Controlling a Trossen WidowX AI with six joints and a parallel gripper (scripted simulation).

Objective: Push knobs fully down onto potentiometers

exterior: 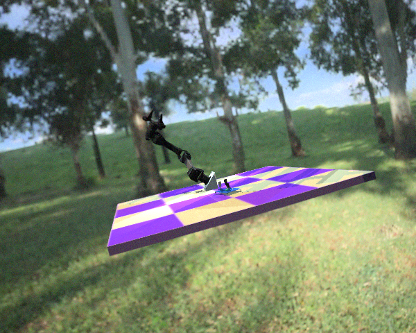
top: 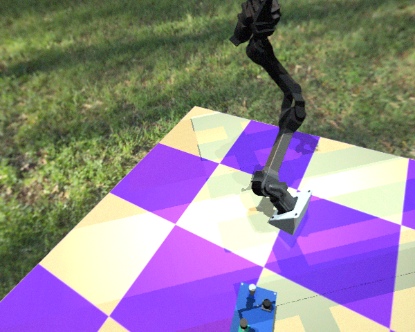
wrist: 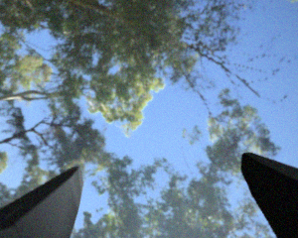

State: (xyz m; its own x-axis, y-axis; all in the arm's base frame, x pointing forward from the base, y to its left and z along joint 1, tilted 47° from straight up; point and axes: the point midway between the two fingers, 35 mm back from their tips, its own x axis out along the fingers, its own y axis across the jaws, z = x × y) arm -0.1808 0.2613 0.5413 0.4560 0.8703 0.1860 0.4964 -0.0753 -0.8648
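The white-topped knob lies 56 cm below my gripper tip, 54 cm ahead of it and 18 cm to the left of it. The rest, counted from my gripper tip: green potentiometer (63 cm ahead, 57 cm below, 20 cm to the left).
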